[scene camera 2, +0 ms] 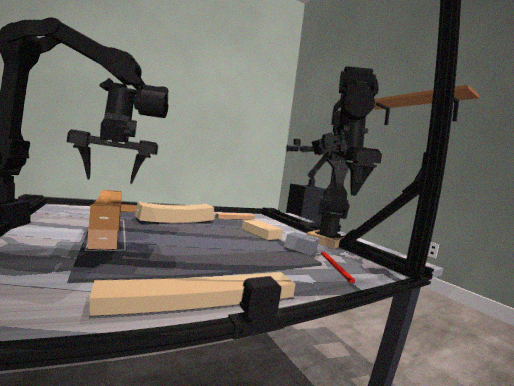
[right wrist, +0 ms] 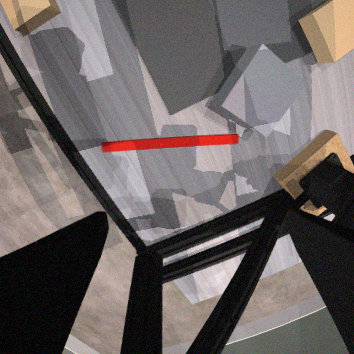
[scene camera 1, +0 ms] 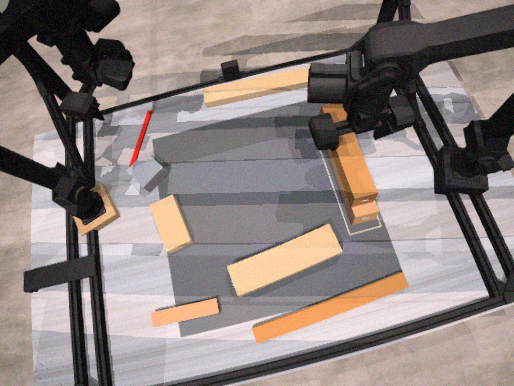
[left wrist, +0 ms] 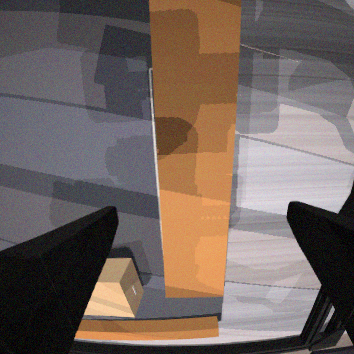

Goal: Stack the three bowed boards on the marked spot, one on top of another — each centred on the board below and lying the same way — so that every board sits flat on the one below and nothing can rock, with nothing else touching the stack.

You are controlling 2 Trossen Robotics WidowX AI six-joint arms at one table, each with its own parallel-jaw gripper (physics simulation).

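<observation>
Two orange boards lie lengthwise one on the other on the white-outlined spot: the upper board covers most of the lower board. Their near ends look about in line in scene camera 2. A pale bowed board lies across the dark mat, its ends curving up. A long pale board also looks slightly bowed. My left gripper is open and empty above the stack. My right gripper is open and empty.
An orange strip, a smaller orange piece, a short pale block, a grey block and a red stick lie about. A black stand rises from a wooden block.
</observation>
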